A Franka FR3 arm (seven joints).
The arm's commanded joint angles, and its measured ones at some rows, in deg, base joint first. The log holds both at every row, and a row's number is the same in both.
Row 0, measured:
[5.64 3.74 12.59 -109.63 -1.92 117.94 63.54]
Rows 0 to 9, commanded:
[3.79 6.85 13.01 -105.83 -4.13 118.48 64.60]
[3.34 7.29 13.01 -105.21 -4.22 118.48 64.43]
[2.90 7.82 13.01 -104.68 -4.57 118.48 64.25]
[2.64 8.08 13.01 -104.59 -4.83 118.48 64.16]
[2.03 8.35 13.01 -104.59 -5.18 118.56 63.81]
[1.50 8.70 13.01 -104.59 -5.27 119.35 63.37]
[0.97 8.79 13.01 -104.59 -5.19 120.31 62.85]
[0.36 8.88 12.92 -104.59 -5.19 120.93 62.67]
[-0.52 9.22 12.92 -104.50 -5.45 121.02 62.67]
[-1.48 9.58 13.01 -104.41 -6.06 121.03 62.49]
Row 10, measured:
[1.50 7.87 12.20 -105.74 -3.96 119.91 63.36]
